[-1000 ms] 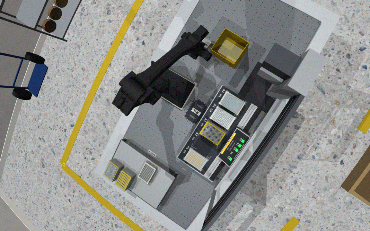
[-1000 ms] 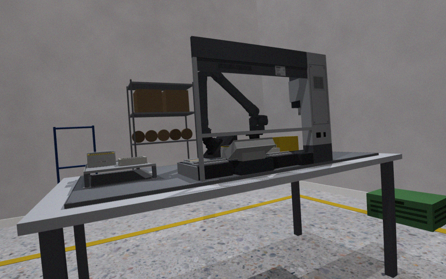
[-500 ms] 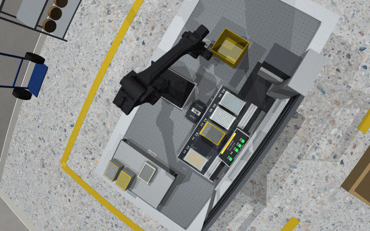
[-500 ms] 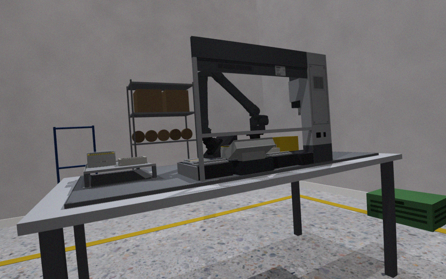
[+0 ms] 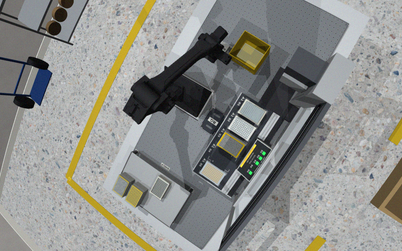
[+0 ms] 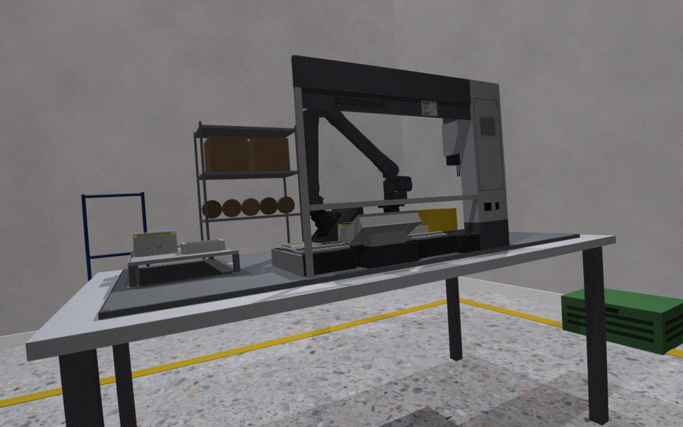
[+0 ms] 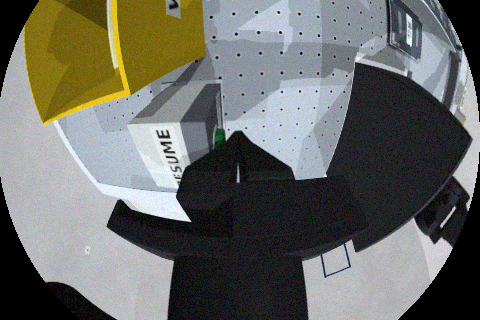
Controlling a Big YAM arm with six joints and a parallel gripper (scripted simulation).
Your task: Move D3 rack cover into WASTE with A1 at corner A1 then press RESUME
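The resume box is 40 mm to the left of my hand and 10 mm below it. Also, from my hand: plate: 310 mm ahead, 270 mm to the right, 20 mm below; yellow waste bin: 150 mm ahead, 90 mm to the left, 40 mm below; clear cover: 150 mm ahead, 90 mm to the left, 60 mm below.
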